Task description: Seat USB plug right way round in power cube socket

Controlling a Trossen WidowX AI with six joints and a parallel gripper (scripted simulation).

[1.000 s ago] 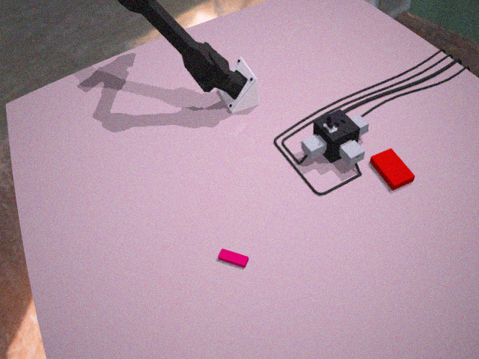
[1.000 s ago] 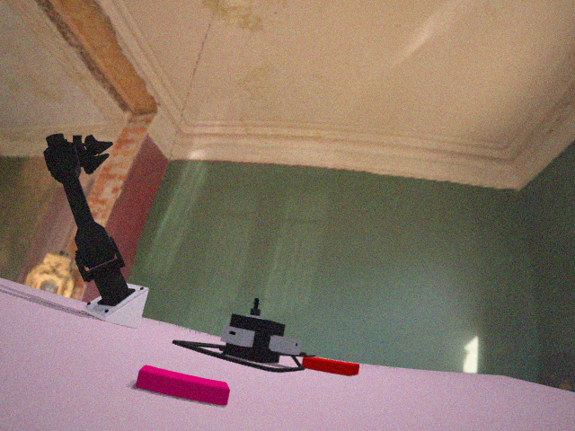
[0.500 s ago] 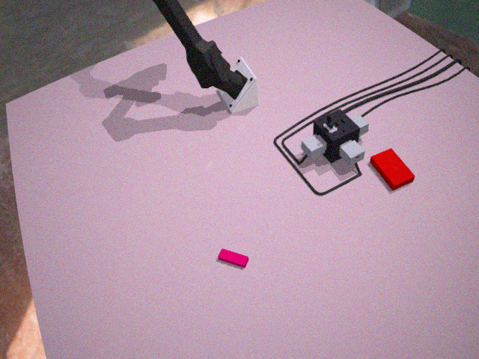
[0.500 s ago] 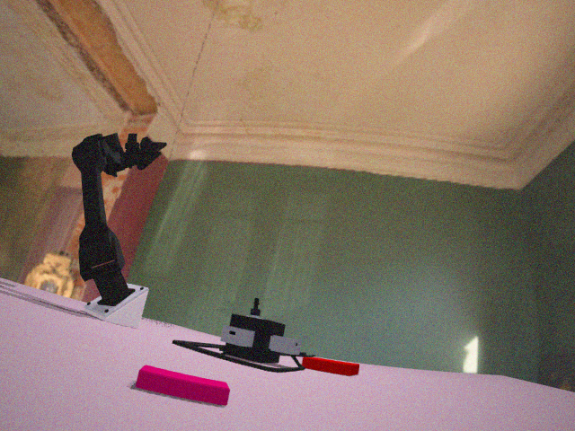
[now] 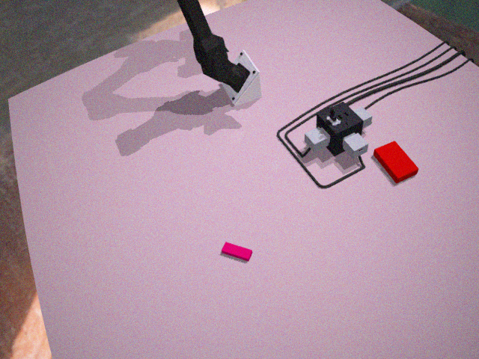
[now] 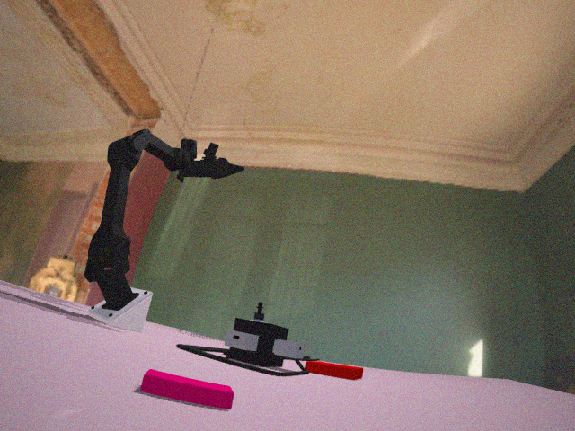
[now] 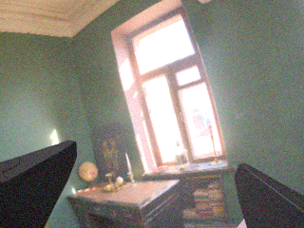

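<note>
The USB plug lies 31 cm ahead of my gripper tip, 22 cm to the right of it and 49 cm below it. Round my gripper tip: magenta block: 45 cm ahead, 55 cm to the right, 58 cm below; red block: 44 cm ahead, 13 cm to the right, 57 cm below.
</note>
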